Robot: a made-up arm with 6 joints.
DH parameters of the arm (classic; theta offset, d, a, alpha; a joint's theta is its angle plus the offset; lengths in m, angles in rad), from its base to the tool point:
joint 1: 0 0.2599 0 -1.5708
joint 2: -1.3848 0 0.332 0
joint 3: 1.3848 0 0.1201 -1.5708
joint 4: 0 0.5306 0 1.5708
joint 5: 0 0 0.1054 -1.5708
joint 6: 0 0.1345 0 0
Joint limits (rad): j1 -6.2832..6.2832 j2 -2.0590..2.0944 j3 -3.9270..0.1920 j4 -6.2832..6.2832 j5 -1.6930..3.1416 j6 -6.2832..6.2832
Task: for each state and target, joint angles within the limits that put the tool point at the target. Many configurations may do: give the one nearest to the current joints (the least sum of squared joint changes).
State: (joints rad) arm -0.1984 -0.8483 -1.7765 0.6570 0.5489 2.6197
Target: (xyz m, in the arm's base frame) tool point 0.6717 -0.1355 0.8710
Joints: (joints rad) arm -0.1818 -0.0980 -1.6856 0.6537 0.5508 2.6197
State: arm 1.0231 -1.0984 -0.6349 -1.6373 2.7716 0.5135
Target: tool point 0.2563 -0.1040 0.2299
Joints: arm 0.2588 -0.7412 0.0510 -1.4905 2.4578 0.5135
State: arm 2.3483 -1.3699 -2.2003 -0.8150 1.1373 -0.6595
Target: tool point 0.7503 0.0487 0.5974
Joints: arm 3.0600 -2.0446 -1.8537 -0.7974 1.7784 -0.6595
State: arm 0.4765 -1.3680 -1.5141 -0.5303 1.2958 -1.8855
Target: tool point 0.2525 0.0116 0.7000
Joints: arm 0.3201 -1.3261 -0.7603 -0.4958 1.6655 -1.8855
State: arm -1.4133 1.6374 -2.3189 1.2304 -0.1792 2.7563
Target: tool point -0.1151 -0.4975 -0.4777
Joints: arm -1.5085 1.7951 -1.8578 1.3909 -0.3856 2.7563
